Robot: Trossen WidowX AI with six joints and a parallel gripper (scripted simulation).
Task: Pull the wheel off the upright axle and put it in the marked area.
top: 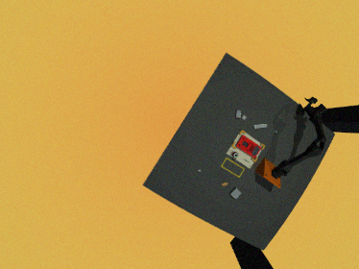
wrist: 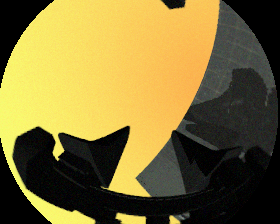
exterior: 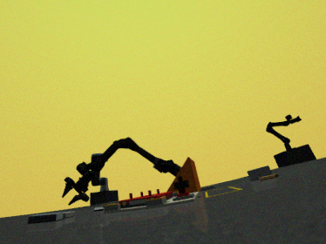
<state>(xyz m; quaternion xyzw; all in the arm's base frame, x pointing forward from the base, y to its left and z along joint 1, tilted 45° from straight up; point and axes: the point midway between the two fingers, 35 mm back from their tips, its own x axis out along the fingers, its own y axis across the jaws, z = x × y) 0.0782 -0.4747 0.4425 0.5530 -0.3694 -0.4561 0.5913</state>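
Right now my gripper tip is 27 cm short of the wheel and 72 cm to the right of it.
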